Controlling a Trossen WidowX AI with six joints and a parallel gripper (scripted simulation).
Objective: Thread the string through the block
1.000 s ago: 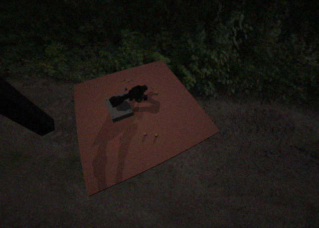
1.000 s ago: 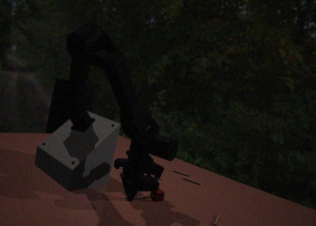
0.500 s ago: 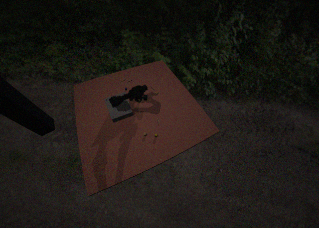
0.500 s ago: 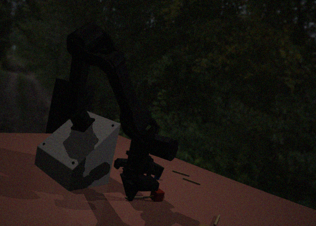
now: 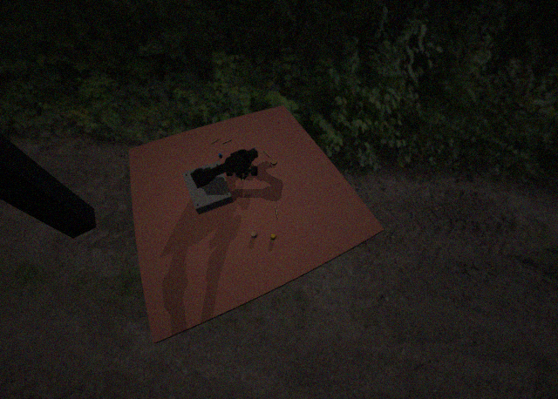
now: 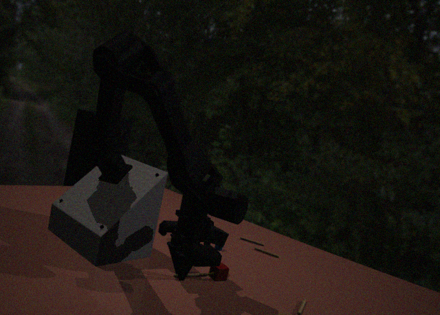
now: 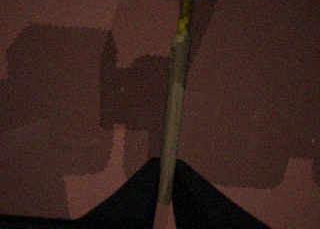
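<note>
Now: the thin wooden stick 20 mm ahead of my gripper tip, 30 mm to the left of it and 10 mm above it. From my gripper tip the other things lie so: flat piece: 130 mm behind, 200 mm to the left, 10 mm above; then small red block: 50 mm ahead, 80 mm to the left, 20 mm above.
</note>
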